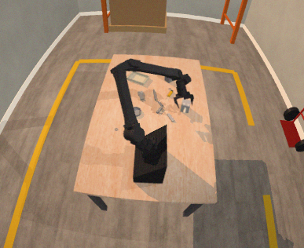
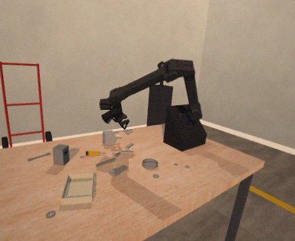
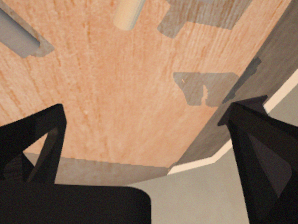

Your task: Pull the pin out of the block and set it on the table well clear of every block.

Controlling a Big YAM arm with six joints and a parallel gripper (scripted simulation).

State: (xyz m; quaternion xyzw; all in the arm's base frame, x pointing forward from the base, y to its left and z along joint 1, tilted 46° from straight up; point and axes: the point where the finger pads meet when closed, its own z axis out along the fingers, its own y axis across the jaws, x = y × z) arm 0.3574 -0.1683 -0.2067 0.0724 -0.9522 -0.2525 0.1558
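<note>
Now: the pale pin 30 mm ahead of my hand, 10 mm to the right of it and 80 mm below it. From my hand the other things lie so: darker grey block (410 mm ahead, 80 mm to the left, 70 mm below); then yellow-handled screwdriver (230 mm ahead, 80 mm to the left, 120 mm below); then light grey block (70 mm ahead, 20 mm to the right, 80 mm below).
</note>
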